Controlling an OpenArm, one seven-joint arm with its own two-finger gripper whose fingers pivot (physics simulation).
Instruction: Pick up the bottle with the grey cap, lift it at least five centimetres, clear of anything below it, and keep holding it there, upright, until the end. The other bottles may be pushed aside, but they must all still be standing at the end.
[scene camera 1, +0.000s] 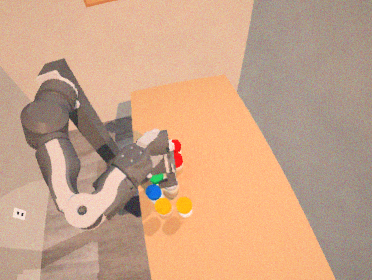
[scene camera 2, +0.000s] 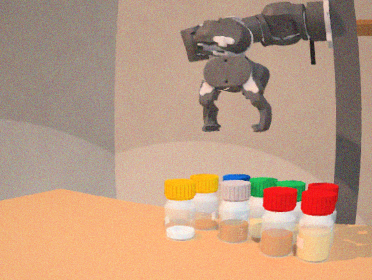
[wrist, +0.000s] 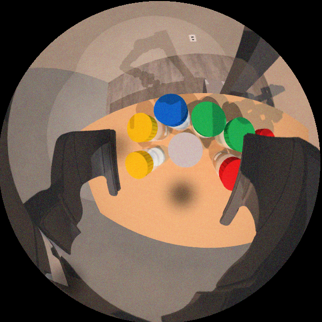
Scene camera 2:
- my gripper: 235, 131
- grey-capped bottle: 234, 212
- green-capped bottle: 258, 184
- yellow-capped bottle: 180, 210
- red-capped bottle: 278, 222
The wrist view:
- my gripper: 167, 170
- blue-capped bottle: 170, 109
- grey-capped bottle: 184, 149
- green-capped bottle: 208, 119
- yellow-capped bottle: 138, 164
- green-capped bottle: 231, 137
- red-capped bottle: 226, 165
